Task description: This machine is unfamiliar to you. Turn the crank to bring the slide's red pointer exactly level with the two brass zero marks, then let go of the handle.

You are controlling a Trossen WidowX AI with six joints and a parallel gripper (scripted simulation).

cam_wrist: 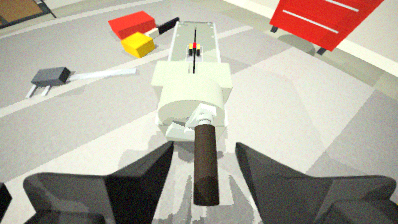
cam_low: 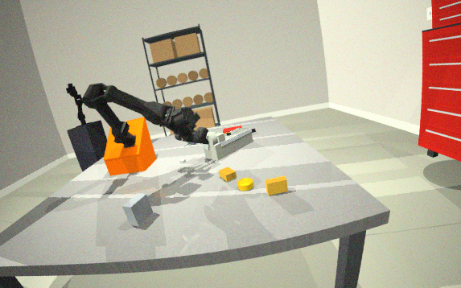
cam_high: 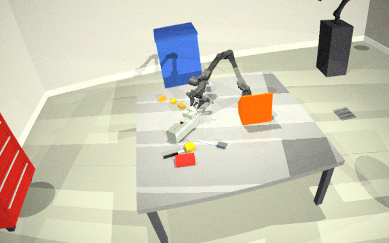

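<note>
The dark brown crank handle is 2 cm above my gripper tip, 1 cm to the right of it and 1 cm behind it. The rest, counted from my gripper tip: yellow block: 33 cm to the left, 8 cm below, 6 cm ahead; grey cube: 39 cm to the right, 16 cm behind, 6 cm below; red pointer: 14 cm to the left, 10 cm ahead, 1 cm below.
</note>
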